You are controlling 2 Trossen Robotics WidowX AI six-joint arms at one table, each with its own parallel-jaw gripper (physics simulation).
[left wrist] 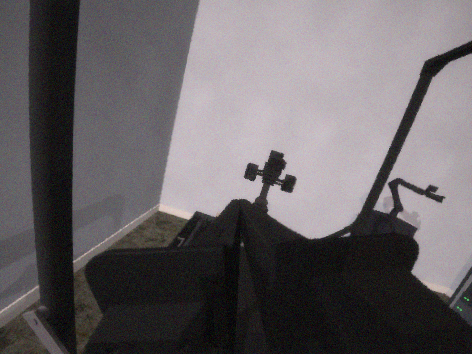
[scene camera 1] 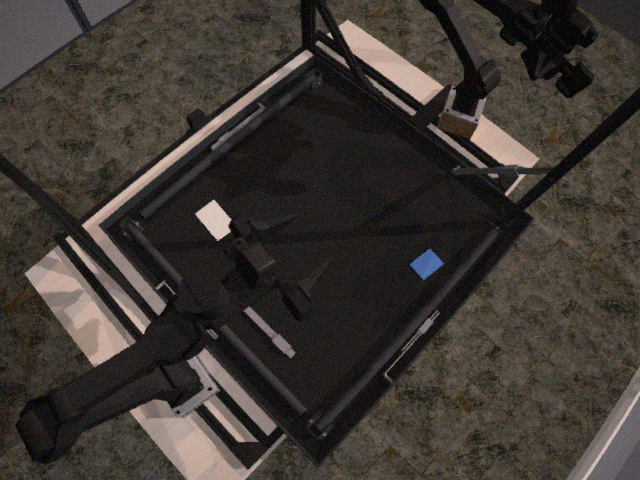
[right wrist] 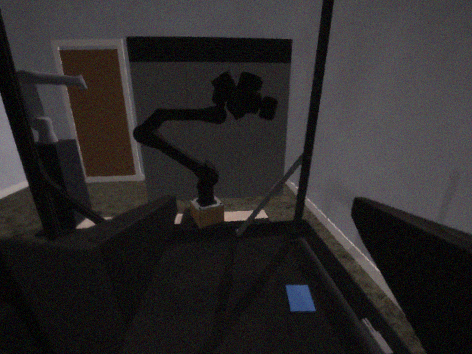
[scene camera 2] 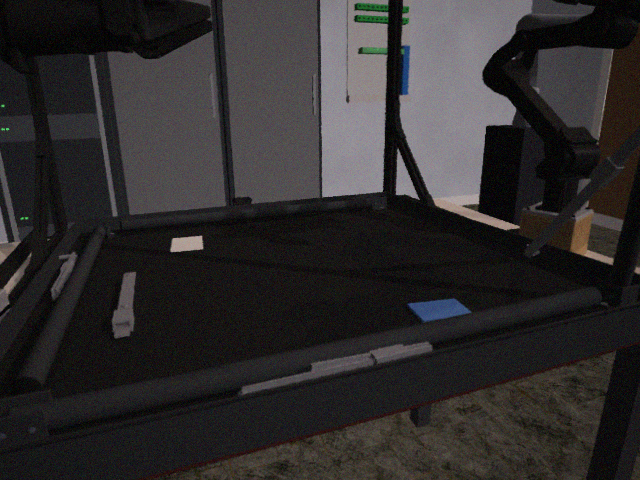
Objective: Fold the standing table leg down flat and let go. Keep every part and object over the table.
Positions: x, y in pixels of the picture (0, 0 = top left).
Scene:
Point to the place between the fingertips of my left gripper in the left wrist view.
238, 205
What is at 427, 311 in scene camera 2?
A blue card.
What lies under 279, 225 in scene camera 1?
My right gripper.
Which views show my right gripper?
The left wrist view, scene camera 1, the right wrist view and scene camera 2: all of them.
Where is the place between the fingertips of my right gripper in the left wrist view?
268, 180

